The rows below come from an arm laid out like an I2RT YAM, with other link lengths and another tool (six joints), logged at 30 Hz.
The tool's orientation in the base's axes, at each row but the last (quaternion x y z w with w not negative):
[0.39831 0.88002 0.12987 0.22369]
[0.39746 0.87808 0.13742 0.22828]
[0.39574 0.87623 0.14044 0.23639]
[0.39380 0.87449 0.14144 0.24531]
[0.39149 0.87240 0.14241 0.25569]
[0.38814 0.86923 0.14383 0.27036]
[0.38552 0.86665 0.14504 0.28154]
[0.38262 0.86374 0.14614 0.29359]
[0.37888 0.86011 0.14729 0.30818]
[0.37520 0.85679 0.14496 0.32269]
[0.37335 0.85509 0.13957 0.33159]
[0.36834 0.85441 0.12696 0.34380]
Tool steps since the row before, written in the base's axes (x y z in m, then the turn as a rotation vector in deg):
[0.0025 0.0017 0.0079 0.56 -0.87 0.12]
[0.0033 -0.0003 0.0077 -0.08 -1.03 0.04]
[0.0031 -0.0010 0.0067 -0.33 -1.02 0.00]
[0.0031 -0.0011 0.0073 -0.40 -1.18 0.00]
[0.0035 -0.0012 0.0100 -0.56 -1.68 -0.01]
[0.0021 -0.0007 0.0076 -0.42 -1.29 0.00]
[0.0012 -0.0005 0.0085 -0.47 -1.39 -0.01]
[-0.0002 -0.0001 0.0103 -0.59 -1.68 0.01]
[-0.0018 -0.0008 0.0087 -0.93 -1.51 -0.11]
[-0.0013 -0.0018 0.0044 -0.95 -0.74 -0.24]
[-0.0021 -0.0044 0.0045 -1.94 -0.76 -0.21]
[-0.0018 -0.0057 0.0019 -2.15 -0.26 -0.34]
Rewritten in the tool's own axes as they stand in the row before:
[-0.0025 0.0059 -0.0055 -1.02 -0.16 0.13]
[-0.0044 0.0052 -0.0049 -0.75 -0.70 -0.14]
[-0.0046 0.0042 -0.0041 -0.59 -0.87 -0.23]
[-0.0049 0.0044 -0.0045 -0.67 -1.01 -0.28]
[-0.0062 0.0058 -0.0064 -0.95 -1.44 -0.39]
[-0.0044 0.0043 -0.0050 -0.74 -1.10 -0.30]
[-0.0042 0.0044 -0.0061 -0.78 -1.20 -0.32]
[-0.0040 0.0047 -0.0082 -0.94 -1.45 -0.42]
[-0.0033 0.0027 -0.0078 -0.59 -1.59 -0.54]
[-0.0026 0.0002 -0.0042 0.05 -1.14 -0.45]
[-0.0042 -0.0020 -0.0047 0.51 -1.68 -1.14]
[-0.0041 -0.0041 -0.0024 1.04 -1.51 -1.21]

